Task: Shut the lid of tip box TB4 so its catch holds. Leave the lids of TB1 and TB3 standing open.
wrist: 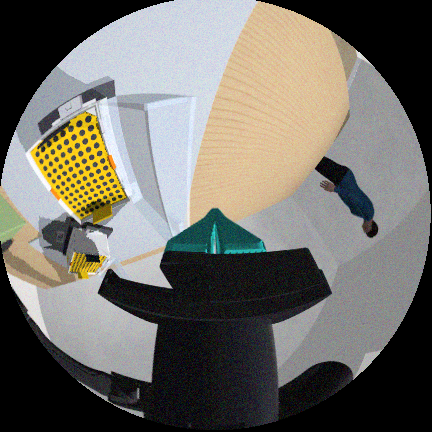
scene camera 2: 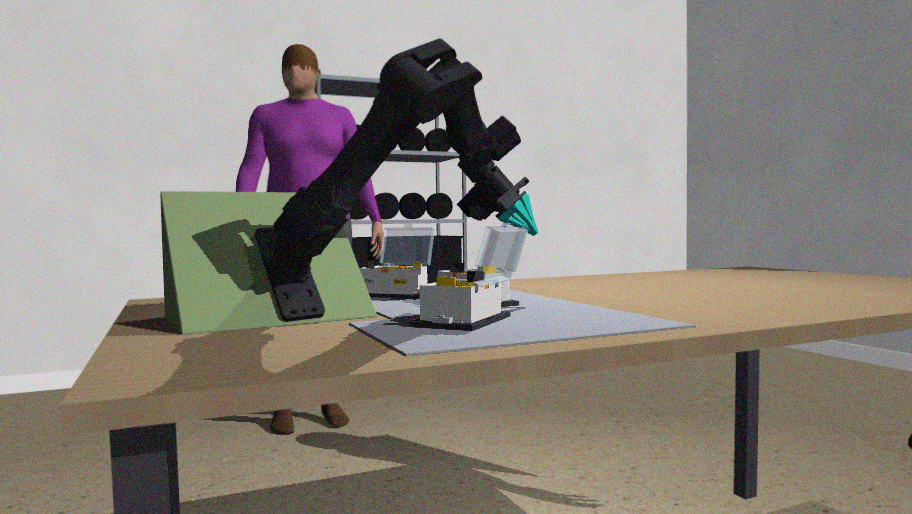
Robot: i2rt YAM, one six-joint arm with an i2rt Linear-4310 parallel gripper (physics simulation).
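Note:
My gripper has teal fingers, shut and empty, beside the upper edge of a clear lid standing open. Whether they touch is unclear. In the wrist view this lid is hinged on the right side of a white tip box with a yellow rack. A smaller tip box shows at lower left, with a faint clear lid beside it. In the scene view, one white box is in front, another is partly hidden behind it, and a third is at back left under a raised lid. Box labels are unreadable.
The boxes stand on a grey mat on a wooden table. A green slanted panel is at the arm's base. A person in purple stands behind the table; a person in blue shows in the wrist view.

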